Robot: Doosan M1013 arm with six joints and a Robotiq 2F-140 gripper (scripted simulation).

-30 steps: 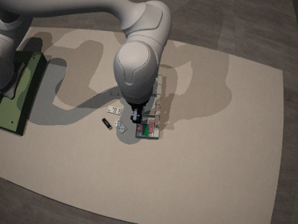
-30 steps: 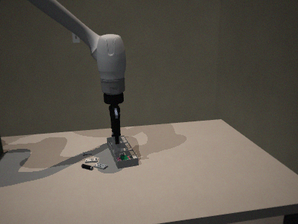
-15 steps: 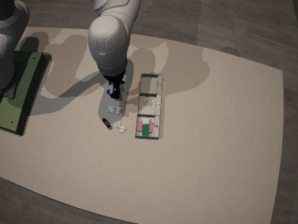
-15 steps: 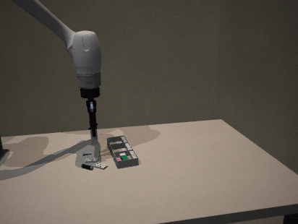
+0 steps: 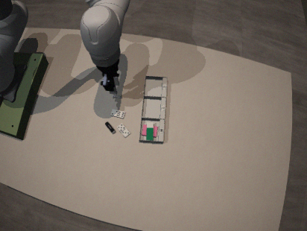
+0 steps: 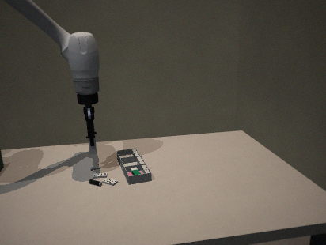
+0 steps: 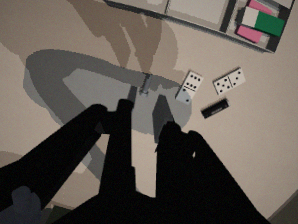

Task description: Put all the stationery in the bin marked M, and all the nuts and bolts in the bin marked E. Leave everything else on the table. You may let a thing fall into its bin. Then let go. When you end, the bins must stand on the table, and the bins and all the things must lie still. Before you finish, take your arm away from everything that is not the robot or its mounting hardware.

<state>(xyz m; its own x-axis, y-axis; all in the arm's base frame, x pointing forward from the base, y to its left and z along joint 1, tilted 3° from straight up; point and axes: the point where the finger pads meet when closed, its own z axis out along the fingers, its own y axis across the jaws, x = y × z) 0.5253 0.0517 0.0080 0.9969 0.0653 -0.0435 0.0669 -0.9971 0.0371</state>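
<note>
Now: the grey bolt 100 mm below my hand. From my hand the other things lie so: green eraser: 150 mm ahead, 110 mm to the right, 80 mm below; grey three-compartment bin row: 150 mm ahead, 90 mm below, 20 mm to the right; small black cylinder: 130 mm to the right, 100 mm below, 10 mm ahead.
</note>
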